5 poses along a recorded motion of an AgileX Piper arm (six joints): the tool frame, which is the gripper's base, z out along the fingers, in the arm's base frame.
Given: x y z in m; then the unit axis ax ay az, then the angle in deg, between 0 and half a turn.
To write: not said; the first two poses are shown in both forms.
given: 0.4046 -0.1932 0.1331 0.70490 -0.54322 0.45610 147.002
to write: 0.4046 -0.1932 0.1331 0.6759 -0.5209 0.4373 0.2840
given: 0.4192 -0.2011 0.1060 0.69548 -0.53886 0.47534 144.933
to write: 0.4192 -0.2011 0.1060 0.6632 -0.5138 0.4533 0.3013
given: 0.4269 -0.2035 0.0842 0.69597 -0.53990 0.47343 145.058
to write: 0.4269 -0.2035 0.0842 0.6639 -0.5150 0.4516 0.3002
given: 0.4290 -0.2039 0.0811 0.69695 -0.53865 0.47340 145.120
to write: 0.4290 -0.2039 0.0811 0.6649 -0.5139 0.4516 0.2997
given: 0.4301 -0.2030 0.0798 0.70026 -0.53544 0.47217 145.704
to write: 0.4301 -0.2030 0.0798 0.6691 -0.5116 0.4512 0.2948
